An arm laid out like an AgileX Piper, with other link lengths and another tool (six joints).
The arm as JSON. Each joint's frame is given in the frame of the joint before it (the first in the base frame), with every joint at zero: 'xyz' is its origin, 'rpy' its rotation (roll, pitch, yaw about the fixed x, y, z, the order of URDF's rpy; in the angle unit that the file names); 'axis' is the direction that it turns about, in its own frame. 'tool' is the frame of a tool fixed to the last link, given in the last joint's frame.
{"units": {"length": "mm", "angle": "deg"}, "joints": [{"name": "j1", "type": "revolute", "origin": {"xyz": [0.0, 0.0, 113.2], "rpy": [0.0, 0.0, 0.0]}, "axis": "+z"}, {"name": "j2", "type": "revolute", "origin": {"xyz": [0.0, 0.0, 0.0], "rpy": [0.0, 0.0, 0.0]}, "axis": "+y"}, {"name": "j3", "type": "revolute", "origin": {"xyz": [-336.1, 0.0, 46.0], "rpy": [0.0, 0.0, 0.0]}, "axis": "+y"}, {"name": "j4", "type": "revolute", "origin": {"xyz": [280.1, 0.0, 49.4], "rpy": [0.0, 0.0, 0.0]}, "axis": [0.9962, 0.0, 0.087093]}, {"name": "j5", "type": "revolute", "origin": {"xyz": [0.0, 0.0, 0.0], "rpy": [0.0, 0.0, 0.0]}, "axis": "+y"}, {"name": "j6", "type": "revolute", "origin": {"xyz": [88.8, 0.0, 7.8], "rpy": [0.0, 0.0, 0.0]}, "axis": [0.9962, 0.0, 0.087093]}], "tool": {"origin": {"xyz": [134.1, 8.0, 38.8], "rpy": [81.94, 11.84, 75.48]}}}
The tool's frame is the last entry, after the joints.
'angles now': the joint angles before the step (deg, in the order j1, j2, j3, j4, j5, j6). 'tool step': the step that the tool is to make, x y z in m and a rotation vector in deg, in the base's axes. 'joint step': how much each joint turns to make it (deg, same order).
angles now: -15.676, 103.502, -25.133, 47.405, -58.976, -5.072
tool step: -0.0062, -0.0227, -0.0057, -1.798, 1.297, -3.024
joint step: -3.184, 2.850, -1.457, -0.247, -1.920, -0.965
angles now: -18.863, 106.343, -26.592, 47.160, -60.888, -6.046
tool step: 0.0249, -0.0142, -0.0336, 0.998, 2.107, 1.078
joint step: -1.903, 7.780, -4.989, -3.394, 0.335, 1.133
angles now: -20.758, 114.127, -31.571, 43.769, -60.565, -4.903
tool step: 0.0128, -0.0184, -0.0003, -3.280, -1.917, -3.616
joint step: -0.008, 4.734, -5.185, 3.211, -3.980, -0.461
